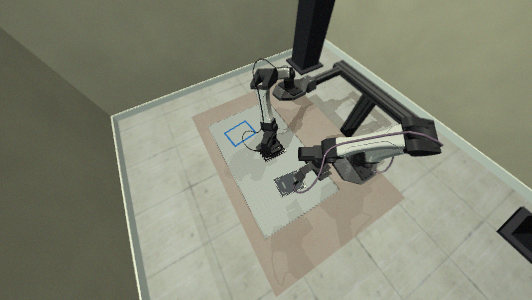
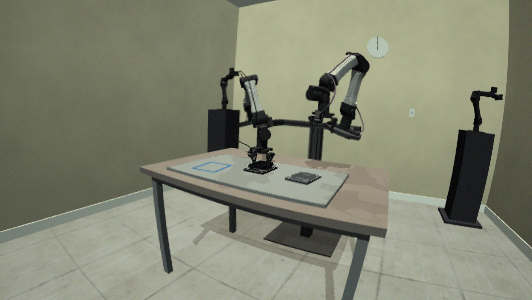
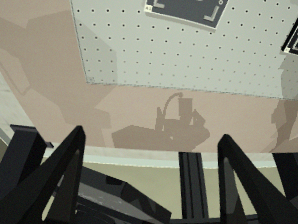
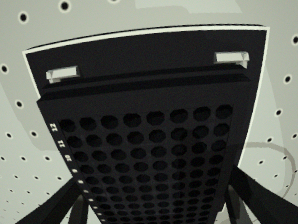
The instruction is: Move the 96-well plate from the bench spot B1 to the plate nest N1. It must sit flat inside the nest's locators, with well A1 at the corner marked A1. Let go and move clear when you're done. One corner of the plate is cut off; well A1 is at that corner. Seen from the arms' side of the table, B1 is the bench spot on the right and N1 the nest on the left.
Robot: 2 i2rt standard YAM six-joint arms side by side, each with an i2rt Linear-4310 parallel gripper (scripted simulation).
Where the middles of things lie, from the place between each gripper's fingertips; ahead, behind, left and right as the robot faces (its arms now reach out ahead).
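Black 96-well plate [image 4: 184, 168] right at my right hand. My left gripper: 31 cm to the left of the plate, 6 cm short of it, 21 cm above it.
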